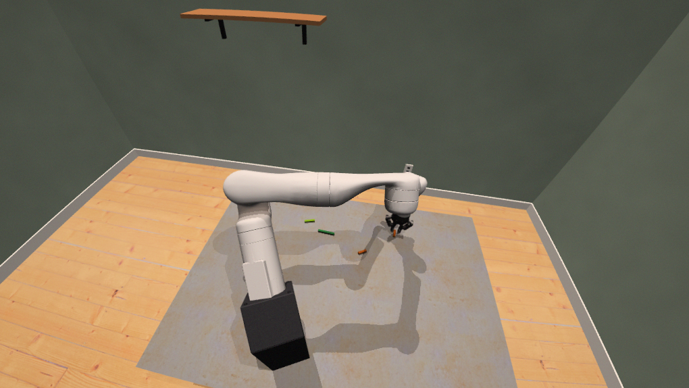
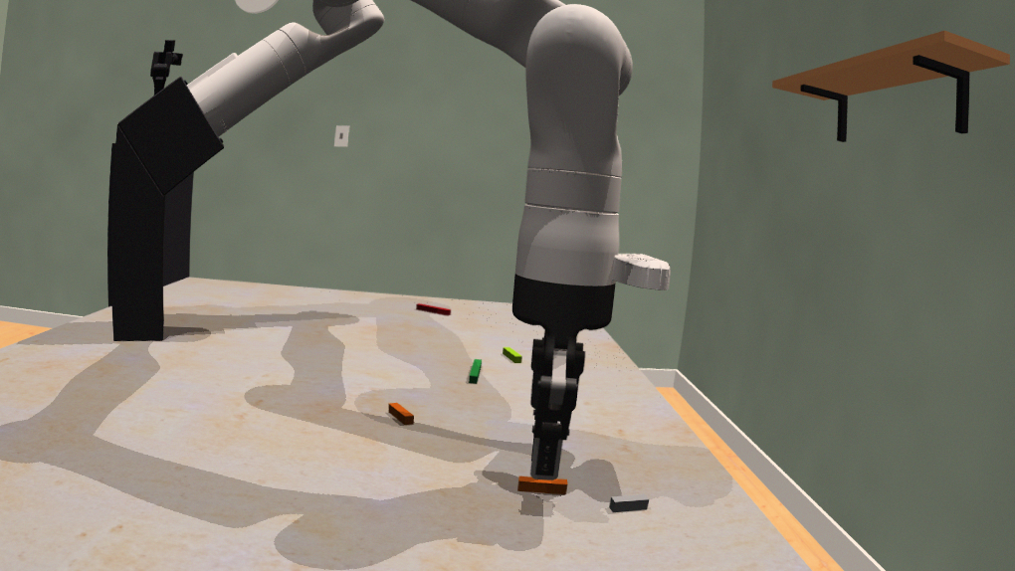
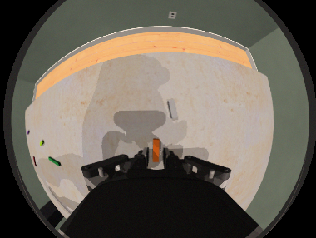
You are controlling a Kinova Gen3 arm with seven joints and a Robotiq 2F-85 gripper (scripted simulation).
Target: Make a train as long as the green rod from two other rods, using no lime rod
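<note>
Now: hand 3 cm above the orange rod. The rest, counted from my hand: green rod (32 cm to the left, 11 cm behind, 3 cm below); then lime rod (42 cm to the left, 7 cm behind, 3 cm below); then grey rod (7 cm ahead, 3 cm below, 2 cm to the right).
</note>
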